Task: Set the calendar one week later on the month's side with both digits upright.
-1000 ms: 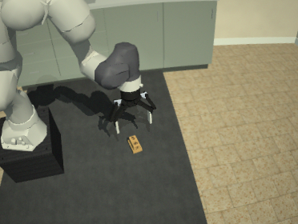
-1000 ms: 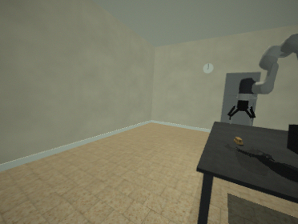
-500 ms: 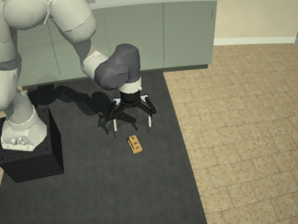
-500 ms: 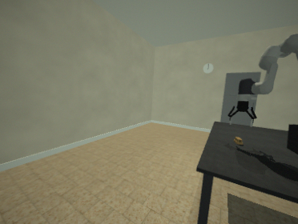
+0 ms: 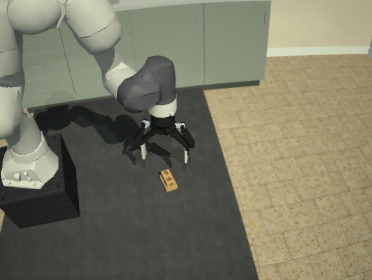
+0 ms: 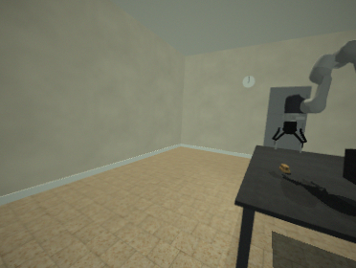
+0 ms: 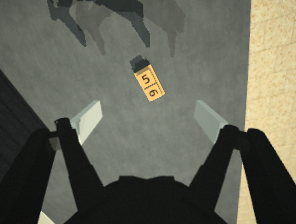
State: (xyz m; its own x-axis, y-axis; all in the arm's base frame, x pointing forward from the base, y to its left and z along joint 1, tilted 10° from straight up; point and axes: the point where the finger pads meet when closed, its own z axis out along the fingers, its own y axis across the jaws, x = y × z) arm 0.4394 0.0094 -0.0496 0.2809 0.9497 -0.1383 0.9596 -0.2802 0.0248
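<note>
Now: the orange calendar cube 130 mm below my hand, 10 mm to the right of it and 10 mm ahead of it. From my hand the other things lie so: orange calendar tray (150 mm below, 10 mm to the left).
</note>
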